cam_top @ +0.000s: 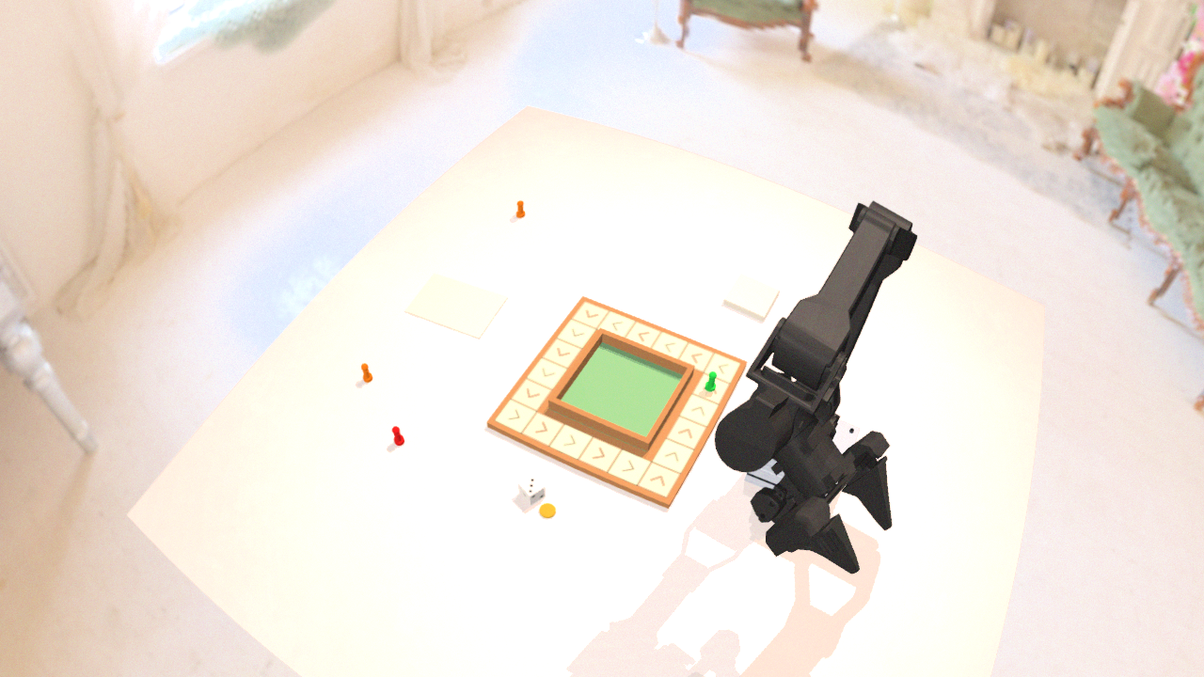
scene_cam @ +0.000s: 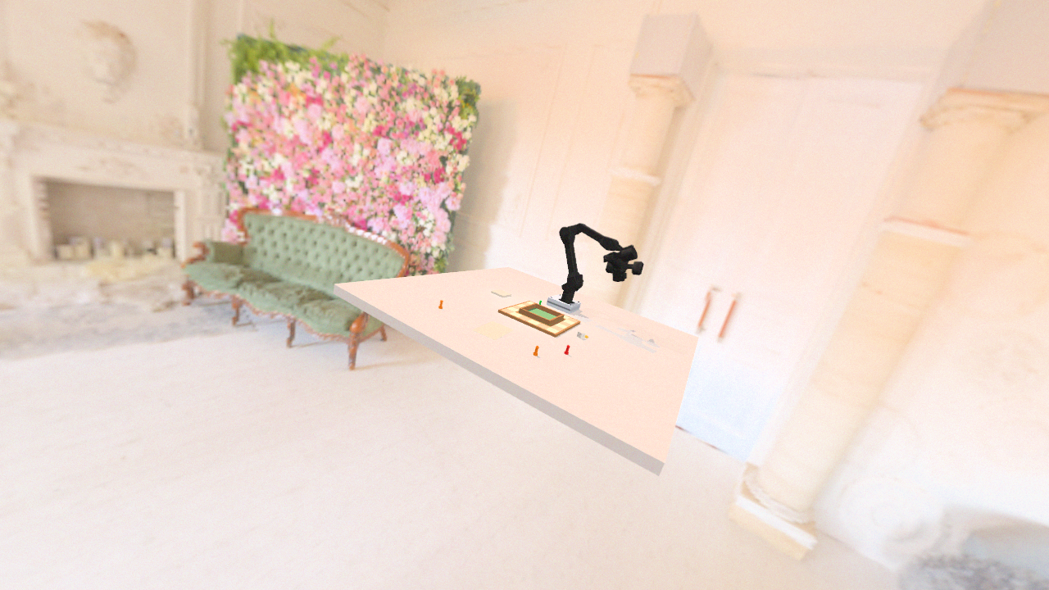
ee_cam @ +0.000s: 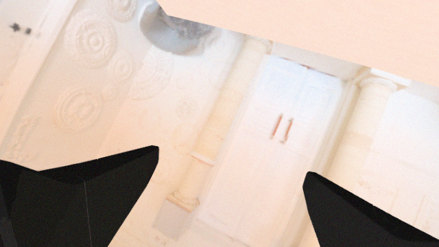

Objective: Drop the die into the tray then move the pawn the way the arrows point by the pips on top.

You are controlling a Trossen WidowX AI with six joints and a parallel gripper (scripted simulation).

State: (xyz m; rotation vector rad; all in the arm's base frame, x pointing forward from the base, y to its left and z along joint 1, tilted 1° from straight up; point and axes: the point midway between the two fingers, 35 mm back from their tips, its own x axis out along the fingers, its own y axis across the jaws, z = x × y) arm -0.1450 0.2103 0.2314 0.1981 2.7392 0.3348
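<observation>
Right now my gripper tip is 430 mm short of the white die, 50 mm to the right of it and 250 mm above it. Also, from my gripper tip: green pawn: 350 mm ahead, 250 mm to the right, 230 mm below; then yellow disc: 400 mm ahead, 50 mm to the left, 260 mm below; then green dice tray: 440 mm ahead, 160 mm to the right, 260 mm below.
</observation>
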